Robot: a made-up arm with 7 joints. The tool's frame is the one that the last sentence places.
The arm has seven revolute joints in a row. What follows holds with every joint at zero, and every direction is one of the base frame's. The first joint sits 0.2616 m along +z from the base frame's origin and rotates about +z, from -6.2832 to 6.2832 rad. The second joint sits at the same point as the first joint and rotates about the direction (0, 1, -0.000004), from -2.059 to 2.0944 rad. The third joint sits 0.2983 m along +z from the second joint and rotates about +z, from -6.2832 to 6.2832 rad. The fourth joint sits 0.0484 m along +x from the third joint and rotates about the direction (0, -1, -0.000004), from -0.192 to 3.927 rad. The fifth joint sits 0.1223 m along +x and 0.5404 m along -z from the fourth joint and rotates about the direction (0, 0.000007, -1), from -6.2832 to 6.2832 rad. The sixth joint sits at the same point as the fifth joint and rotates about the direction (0, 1, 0.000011), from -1.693 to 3.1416 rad. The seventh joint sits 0.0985 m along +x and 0.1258 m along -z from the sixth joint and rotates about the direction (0, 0.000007, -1), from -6.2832 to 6.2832 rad. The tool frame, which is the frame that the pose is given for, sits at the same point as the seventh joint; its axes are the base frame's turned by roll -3.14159, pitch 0 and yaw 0 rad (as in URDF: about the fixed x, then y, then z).
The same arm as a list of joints. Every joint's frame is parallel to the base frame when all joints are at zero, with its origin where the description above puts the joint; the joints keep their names.
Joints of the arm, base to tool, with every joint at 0 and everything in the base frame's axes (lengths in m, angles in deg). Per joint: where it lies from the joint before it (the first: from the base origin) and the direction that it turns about. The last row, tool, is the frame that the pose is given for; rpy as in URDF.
joint 1: xyz 0.0000 0.0000 0.2616 axis 0 0 1
joint 2: xyz 0.0000 0.0000 0.0000 axis 0 1 0
joint 3: xyz 0.0000 0.0000 0.2983 axis 0 0 1
joint 4: xyz 0.0484 0.0000 0.0000 axis 0 -1 0
joint 5: xyz 0.1223 0.0000 -0.5404 axis 0 0 -1
joint 6: xyz 0.0000 0.0000 0.0000 axis 0 1 0
joint 7: xyz 0.0985 0.0000 -0.1258 axis 0 0 -1
tool: xyz 0.0000 0.0000 0.0000 rpy -180.00 0.00 0.00
Joint limits (deg, base to tool): -360.00..360.00 -117.97..120.00 -360.00..360.00 -11.00..225.00 -360.00..360.00 -97.00..180.00 -360.00..360.00

